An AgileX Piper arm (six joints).
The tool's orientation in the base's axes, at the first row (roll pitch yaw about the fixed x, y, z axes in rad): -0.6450 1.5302 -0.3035
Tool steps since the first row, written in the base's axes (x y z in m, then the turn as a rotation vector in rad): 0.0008 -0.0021 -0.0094 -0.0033 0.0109 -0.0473; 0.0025 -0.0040 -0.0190 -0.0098 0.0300 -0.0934; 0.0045 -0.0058 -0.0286 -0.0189 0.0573 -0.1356; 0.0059 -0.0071 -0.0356 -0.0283 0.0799 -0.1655
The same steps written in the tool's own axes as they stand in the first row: 0.0094 -0.0020 -0.0003 0.0470 0.0125 -0.0010; 0.0191 -0.0041 0.0004 0.0926 0.0338 -0.0022; 0.0288 -0.0063 0.0014 0.1341 0.0636 -0.0030; 0.0359 -0.0078 0.0020 0.1633 0.0888 -0.0052
